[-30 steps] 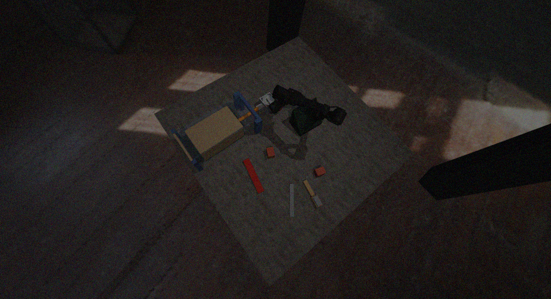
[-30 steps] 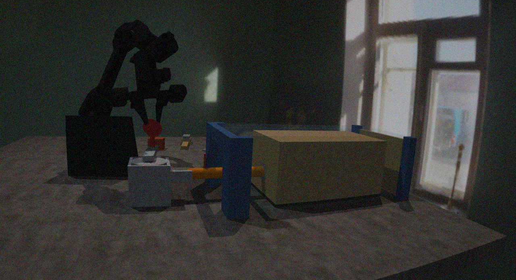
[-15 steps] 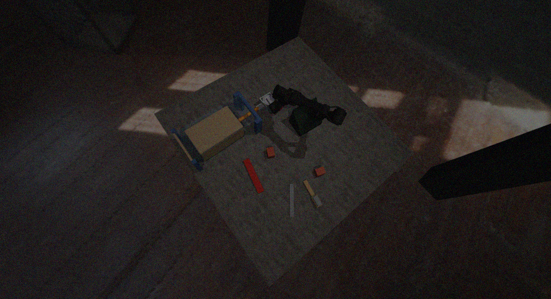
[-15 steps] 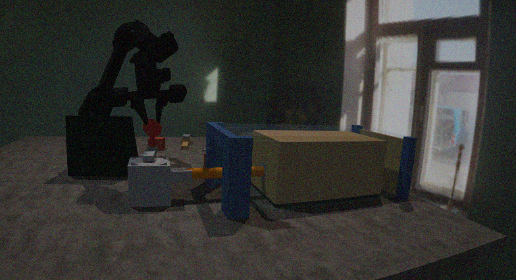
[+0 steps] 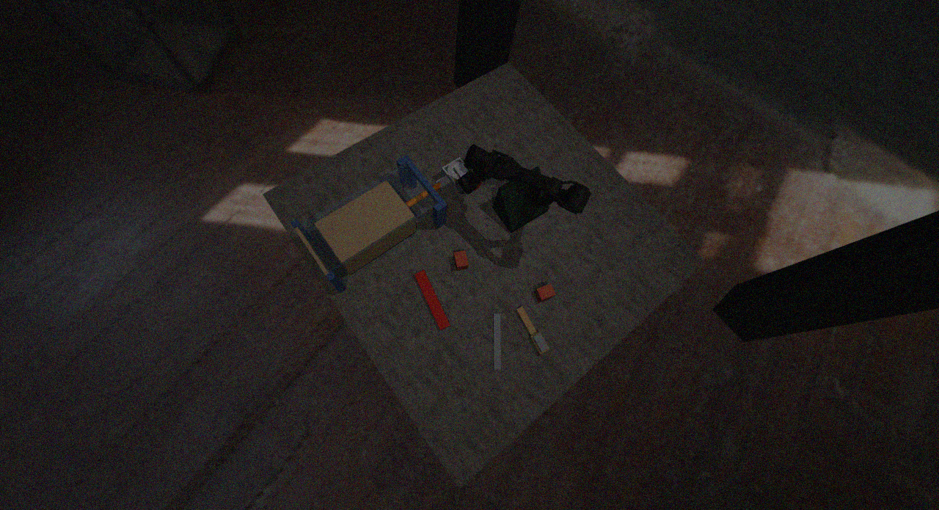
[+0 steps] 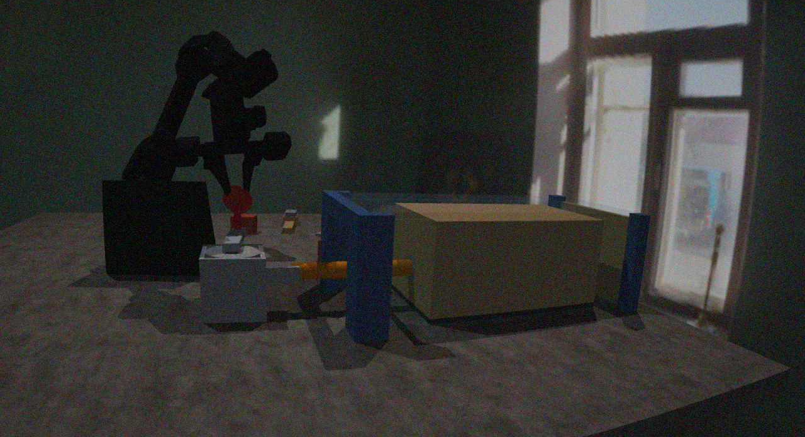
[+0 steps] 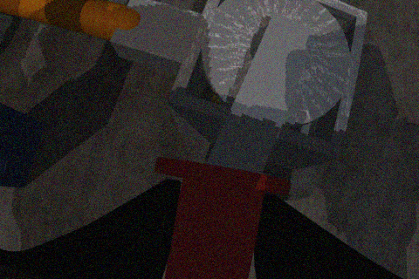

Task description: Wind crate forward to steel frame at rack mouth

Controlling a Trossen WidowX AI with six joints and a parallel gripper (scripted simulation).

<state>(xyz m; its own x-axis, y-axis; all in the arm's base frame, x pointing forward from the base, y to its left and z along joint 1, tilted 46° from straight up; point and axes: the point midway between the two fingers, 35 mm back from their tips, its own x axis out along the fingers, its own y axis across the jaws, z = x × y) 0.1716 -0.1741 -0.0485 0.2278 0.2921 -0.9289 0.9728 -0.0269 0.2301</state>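
The red knob lies 2 cm to the left of my gripper tip and 2 cm below it. From my gripper tip the other things lie so: crank handle: 1 cm behind, 2 cm to the right, 5 cm below; then blue frame: 15 cm ahead, 9 cm to the right, 5 cm below; then grey winch: 3 cm behind, 9 cm to the right, 12 cm below.
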